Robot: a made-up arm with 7 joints.
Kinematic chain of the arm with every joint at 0, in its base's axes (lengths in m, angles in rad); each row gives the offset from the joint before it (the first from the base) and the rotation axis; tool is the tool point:
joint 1: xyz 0 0 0.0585 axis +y
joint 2: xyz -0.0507 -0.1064 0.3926 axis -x
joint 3: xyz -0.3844 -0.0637 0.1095 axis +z
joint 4: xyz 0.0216 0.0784 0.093 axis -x
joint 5: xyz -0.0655 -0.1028 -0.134 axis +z
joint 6: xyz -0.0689 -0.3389 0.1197 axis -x
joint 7: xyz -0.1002 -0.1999 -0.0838 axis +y
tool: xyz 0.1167 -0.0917 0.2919
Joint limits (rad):
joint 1: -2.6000..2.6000
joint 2: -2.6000..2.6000
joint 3: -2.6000..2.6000
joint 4: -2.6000..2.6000
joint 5: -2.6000..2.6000
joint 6: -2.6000..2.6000
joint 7: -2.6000..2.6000
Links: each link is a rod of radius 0.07 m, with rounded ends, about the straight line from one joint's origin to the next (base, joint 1, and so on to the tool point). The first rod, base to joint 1, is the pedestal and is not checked.
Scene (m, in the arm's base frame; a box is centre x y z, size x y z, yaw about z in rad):
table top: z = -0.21
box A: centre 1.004 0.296 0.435 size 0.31 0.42 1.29 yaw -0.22
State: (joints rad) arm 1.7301 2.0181 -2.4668 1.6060 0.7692 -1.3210 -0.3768
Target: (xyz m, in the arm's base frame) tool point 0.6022 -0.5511 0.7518
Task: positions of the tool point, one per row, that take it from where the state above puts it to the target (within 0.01 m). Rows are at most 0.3 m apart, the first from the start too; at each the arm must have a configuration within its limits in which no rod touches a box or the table.
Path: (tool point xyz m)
1: 0.2837 0.8031 0.7332
2: 0.3654 0.7846 0.7580
3: 0.4349 0.6813 0.8503
4: 0.4373 0.4942 0.9811
5: 0.5731 0.2934 1.0423
6: 0.6582 0.0605 1.0507
7: 0.6884 -0.1762 1.0015
8: 0.6665 -0.3883 0.8981
9: 0.6022 -0.5511 0.7518

